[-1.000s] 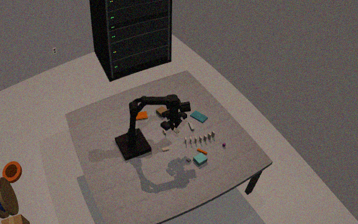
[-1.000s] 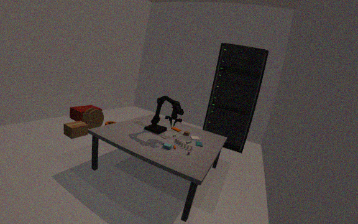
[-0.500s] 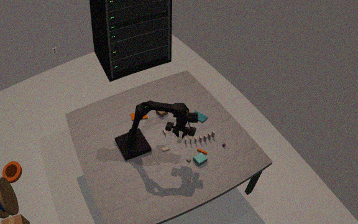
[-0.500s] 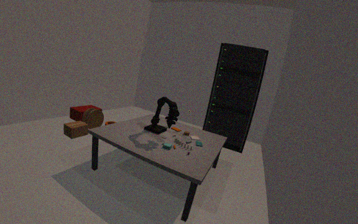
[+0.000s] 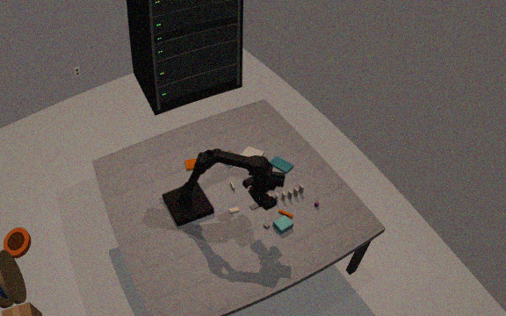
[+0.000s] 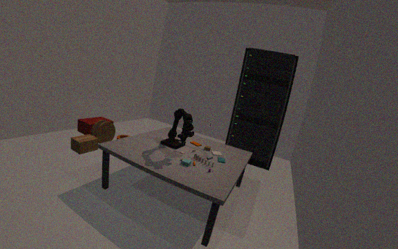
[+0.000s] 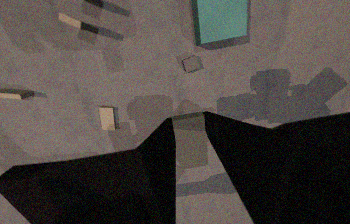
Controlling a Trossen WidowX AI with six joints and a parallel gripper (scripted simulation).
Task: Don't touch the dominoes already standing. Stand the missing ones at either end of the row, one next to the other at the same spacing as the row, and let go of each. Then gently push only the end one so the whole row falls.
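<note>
My gripper tip is 150 mm above the grey piece, 40 mm short of it and 30 mm to the left of it. Round my gripper tip: teal block: 140 mm below, 110 mm ahead, 60 mm to the right; orange bar: 150 mm below, 150 mm ahead, 10 mm to the left; small purple piece: 330 mm ahead, 150 mm below.
</note>
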